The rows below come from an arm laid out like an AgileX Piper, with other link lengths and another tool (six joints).
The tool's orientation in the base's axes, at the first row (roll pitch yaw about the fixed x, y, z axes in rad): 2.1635, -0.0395, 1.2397
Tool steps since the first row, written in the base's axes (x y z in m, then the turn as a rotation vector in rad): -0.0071, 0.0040, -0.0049, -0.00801, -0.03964, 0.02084; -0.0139, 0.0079, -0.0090, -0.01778, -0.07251, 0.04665; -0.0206, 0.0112, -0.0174, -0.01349, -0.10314, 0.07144; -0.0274, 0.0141, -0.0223, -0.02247, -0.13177, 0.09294; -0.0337, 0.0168, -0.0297, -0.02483, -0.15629, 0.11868; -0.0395, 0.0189, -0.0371, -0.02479, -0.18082, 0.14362; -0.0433, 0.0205, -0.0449, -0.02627, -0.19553, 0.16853; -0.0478, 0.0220, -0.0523, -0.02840, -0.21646, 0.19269; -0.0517, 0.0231, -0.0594, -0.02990, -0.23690, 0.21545; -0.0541, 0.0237, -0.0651, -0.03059, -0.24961, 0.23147; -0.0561, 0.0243, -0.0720, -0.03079, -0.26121, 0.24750; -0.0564, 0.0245, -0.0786, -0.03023, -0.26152, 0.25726; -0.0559, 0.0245, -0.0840, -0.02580, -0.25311, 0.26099
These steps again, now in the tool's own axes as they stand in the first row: 0.0013, -0.0086, -0.0039, -0.03924, 0.02155, -0.00811; 0.0026, -0.0163, -0.0079, -0.07245, 0.04487, -0.02207; 0.0032, -0.0275, -0.0094, -0.09902, 0.07415, -0.02490; 0.0035, -0.0357, -0.0127, -0.12814, 0.09341, -0.03688; 0.0038, -0.0456, -0.0143, -0.15106, 0.11873, -0.04702; 0.0036, -0.0552, -0.0153, -0.17325, 0.14463, -0.05480; 0.0035, -0.0640, -0.0143, -0.18664, 0.16764, -0.06622; 0.0032, -0.0728, -0.0141, -0.20616, 0.19101, -0.07618; 0.0027, -0.0809, -0.0135, -0.22506, 0.21344, -0.08499; 0.0023, -0.0870, -0.0124, -0.23666, 0.22906, -0.09132; 0.0019, -0.0939, -0.0103, -0.24706, 0.24471, -0.09754; 0.0017, -0.0995, -0.0069, -0.24678, 0.25316, -0.10246; 0.0017, -0.1038, -0.0035, -0.23725, 0.25675, -0.10313
